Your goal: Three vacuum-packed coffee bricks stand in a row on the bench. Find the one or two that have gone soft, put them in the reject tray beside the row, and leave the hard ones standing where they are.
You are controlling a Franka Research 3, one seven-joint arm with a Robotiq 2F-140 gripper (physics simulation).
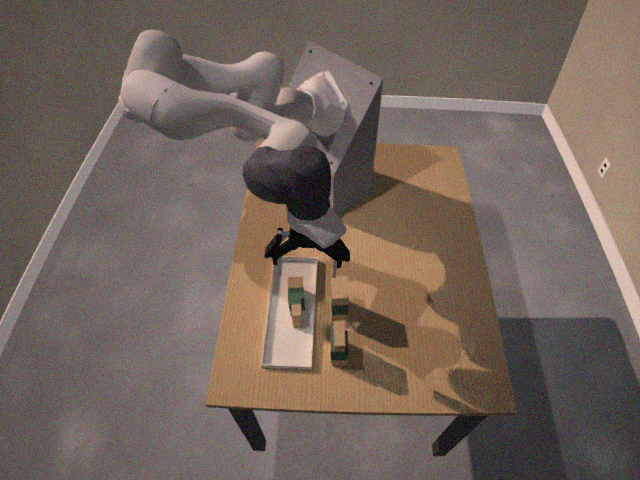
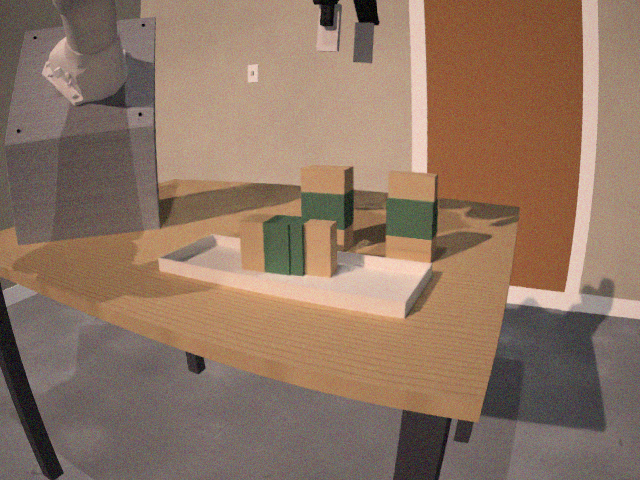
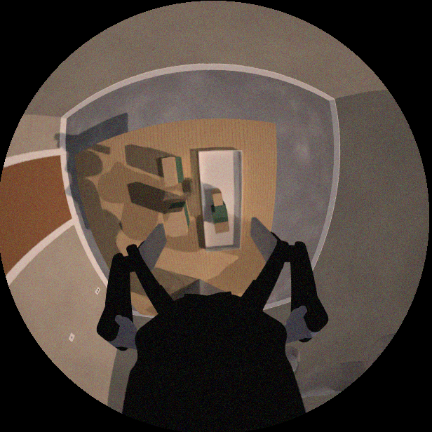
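Note:
A tan coffee brick with a green band (image 1: 296, 298) (image 2: 283, 245) (image 3: 219, 212) lies on its side in the white reject tray (image 1: 287, 355) (image 2: 361, 298) (image 3: 216, 165). Two more tan and green bricks stand upright on the bench beside the tray. One standing brick (image 1: 339, 338) (image 2: 411, 218) (image 3: 170, 170) is at the end farther from the robot base. The other standing brick (image 1: 340, 305) (image 2: 326, 210) (image 3: 177, 223) is nearer the base. My gripper (image 1: 306, 266) (image 2: 345, 46) (image 3: 207, 229) is open and empty, high above the bench near the tray's base-side end.
The wooden bench (image 1: 403, 217) (image 2: 320, 335) (image 3: 257, 150) carries the tray and bricks. The grey robot pedestal (image 1: 356, 149) (image 2: 82, 186) stands at the bench's back. The two upright bricks stand close to the tray's long side, with a gap between them.

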